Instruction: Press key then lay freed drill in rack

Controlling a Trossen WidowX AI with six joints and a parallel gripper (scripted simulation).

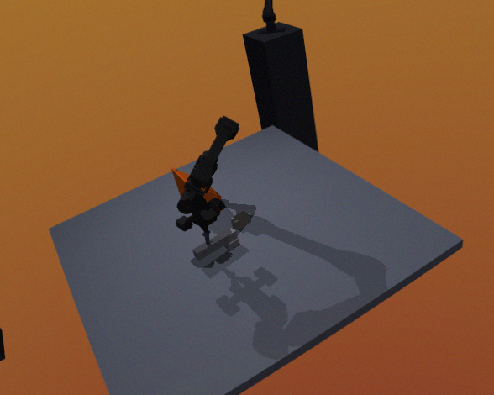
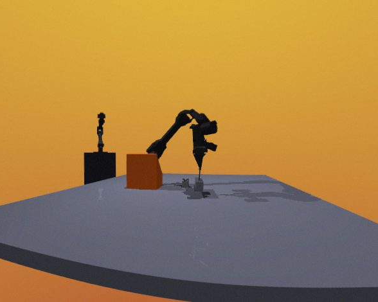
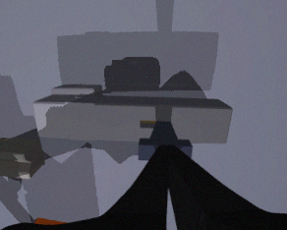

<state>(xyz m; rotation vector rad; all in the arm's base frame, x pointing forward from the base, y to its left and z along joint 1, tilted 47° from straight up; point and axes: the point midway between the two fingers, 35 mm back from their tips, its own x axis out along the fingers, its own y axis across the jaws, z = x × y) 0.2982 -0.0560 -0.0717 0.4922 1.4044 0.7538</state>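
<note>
Now: gripper tip 30 mm above the blue key. Round my gripper tip: drill: 10 mm behind, 50 mm to the left, 80 mm below; then rack: 110 mm behind, 180 mm to the left, 110 mm below.
</note>
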